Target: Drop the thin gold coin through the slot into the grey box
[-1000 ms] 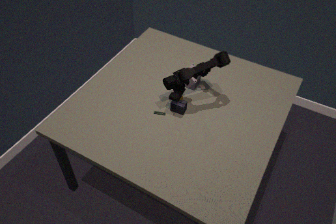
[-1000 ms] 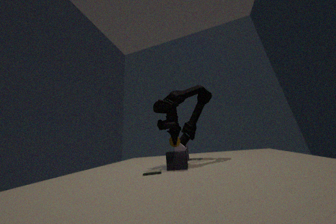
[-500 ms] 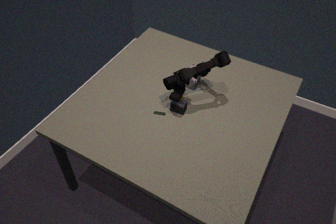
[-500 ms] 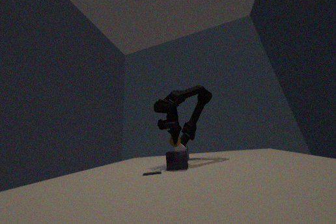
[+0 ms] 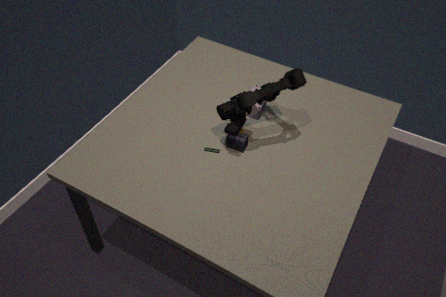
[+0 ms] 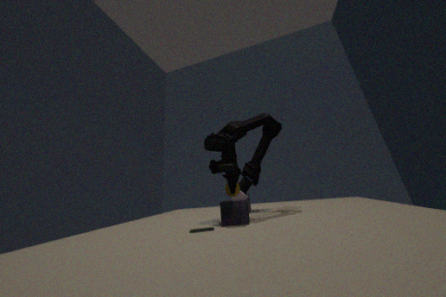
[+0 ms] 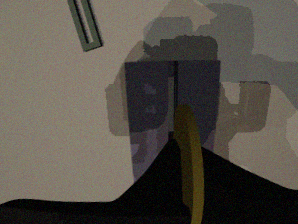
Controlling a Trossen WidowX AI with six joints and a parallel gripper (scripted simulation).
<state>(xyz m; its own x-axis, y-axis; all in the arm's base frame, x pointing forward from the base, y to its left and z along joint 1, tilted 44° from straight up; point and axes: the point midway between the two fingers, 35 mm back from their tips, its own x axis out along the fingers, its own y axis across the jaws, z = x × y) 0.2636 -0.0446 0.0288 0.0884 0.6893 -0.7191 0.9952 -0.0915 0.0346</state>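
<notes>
My gripper tip is now 2 cm below the gold coin.
</notes>
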